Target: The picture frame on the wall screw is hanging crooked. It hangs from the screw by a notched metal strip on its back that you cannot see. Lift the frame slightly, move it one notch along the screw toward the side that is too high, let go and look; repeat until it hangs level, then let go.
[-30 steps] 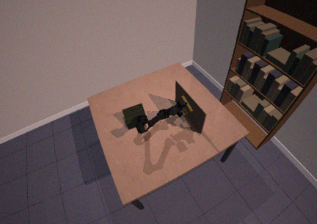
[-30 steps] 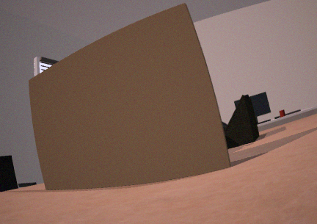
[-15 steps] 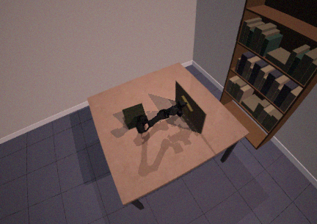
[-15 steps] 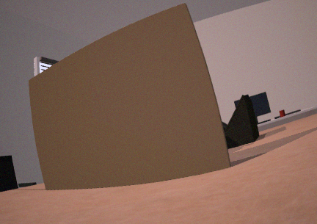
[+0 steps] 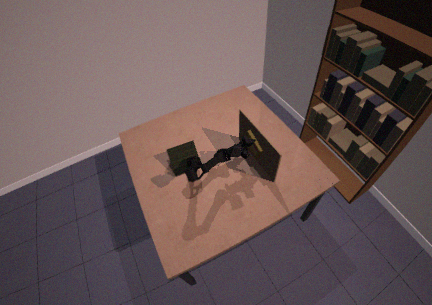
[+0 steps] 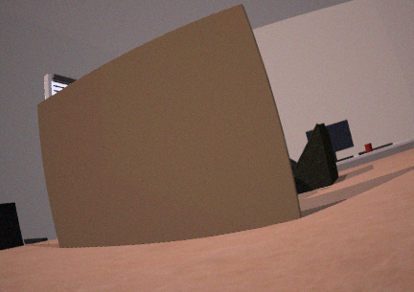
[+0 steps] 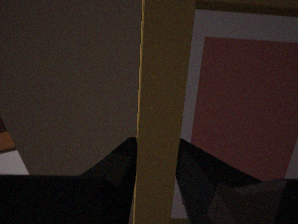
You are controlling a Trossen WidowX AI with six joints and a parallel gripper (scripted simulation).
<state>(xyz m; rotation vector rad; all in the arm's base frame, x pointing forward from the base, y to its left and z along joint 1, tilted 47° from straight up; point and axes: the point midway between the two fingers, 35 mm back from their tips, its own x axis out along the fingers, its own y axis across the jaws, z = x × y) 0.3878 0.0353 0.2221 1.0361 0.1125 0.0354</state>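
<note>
Now: the picture frame 5 cm below my gripper tip, 1 cm to the left of it and 1 cm ahead of it. From my gripper tip the other things lie so: wall panel (7 cm below, 2 cm ahead, 1 cm to the left).
</note>
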